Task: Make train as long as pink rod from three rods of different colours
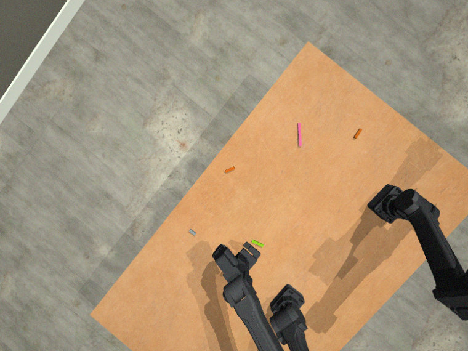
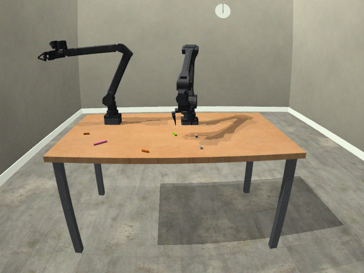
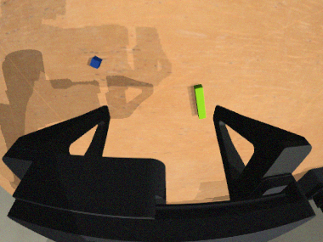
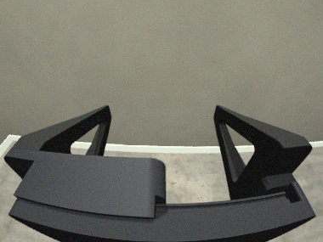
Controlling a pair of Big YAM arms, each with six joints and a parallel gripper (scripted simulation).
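Now: left hand 8 cm to the right of the blue rod, 7 cm above it and 2 cm short of it. The rest, counted from my left hand: pink rod (49 cm to the right, 15 cm ahead, 7 cm below); lime rod (7 cm below, 5 cm to the right, 3 cm behind); grey rod (20 cm ahead, 10 cm to the left, 7 cm below).
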